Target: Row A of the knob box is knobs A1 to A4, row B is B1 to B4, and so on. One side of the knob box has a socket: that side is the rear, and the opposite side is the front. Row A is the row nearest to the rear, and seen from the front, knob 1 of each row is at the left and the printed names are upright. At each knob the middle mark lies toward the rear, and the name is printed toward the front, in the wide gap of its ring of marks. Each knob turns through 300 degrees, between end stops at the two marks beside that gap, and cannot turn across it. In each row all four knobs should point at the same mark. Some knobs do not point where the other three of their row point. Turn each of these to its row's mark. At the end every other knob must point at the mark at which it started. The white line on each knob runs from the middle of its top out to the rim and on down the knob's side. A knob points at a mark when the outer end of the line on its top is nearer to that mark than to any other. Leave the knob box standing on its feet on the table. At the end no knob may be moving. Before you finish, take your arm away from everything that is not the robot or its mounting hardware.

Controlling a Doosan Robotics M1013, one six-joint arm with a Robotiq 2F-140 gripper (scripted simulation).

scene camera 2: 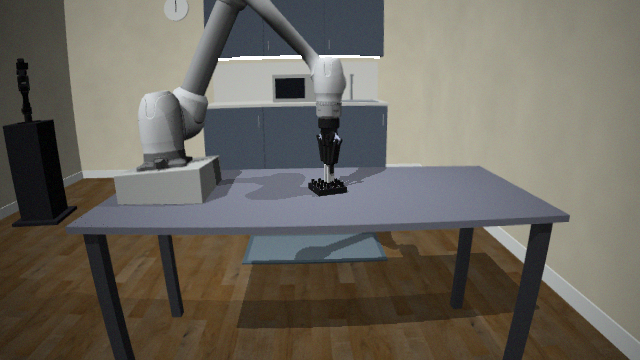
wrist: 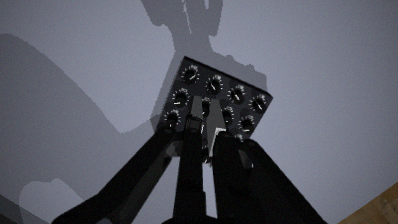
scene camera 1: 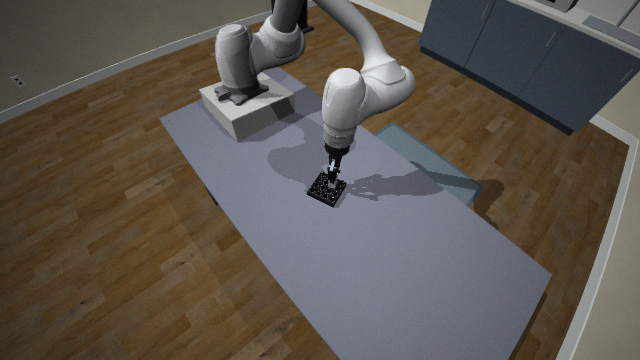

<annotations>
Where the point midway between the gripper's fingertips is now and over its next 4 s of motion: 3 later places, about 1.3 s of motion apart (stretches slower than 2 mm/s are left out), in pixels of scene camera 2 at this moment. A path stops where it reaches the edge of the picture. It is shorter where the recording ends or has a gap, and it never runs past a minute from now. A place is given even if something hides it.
My gripper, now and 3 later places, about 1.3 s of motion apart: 329, 181; 329, 170; 332, 168; 332, 175
</annotations>
